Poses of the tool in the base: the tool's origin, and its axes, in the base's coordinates. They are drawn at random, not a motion.
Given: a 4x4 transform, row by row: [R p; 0 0 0 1], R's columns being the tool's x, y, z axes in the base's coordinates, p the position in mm. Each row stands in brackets.
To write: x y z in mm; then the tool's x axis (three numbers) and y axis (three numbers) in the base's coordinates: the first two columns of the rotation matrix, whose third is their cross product. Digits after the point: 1 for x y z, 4 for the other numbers.
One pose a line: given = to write
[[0.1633 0.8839 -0.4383 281.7], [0.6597 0.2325 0.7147 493.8], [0.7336 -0.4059 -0.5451 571.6], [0 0 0 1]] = 281.7 493.8 571.6 0.1633 0.6597 0.7336 0.8839 0.2325 -0.4059
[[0.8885 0.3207 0.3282 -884.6], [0.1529 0.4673 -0.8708 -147.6], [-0.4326 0.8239 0.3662 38.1], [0 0 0 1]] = -884.6 -147.6 38.1 0.8885 0.1529 -0.4326 0.3207 0.4673 0.8239
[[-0.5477 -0.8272 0.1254 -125.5], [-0.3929 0.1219 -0.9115 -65.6], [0.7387 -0.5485 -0.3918 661.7], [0 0 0 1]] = -125.5 -65.6 661.7 -0.5477 -0.3929 0.7387 -0.8272 0.1219 -0.5485
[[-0.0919 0.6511 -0.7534 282.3], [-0.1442 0.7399 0.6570 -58.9], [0.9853 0.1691 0.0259 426.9], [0 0 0 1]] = 282.3 -58.9 426.9 -0.0919 -0.1442 0.9853 0.6511 0.7399 0.1691
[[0.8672 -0.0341 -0.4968 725.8], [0.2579 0.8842 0.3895 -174.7], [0.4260 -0.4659 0.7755 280.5], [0 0 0 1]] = 725.8 -174.7 280.5 0.8672 0.2579 0.4260 -0.0341 0.8842 -0.4659
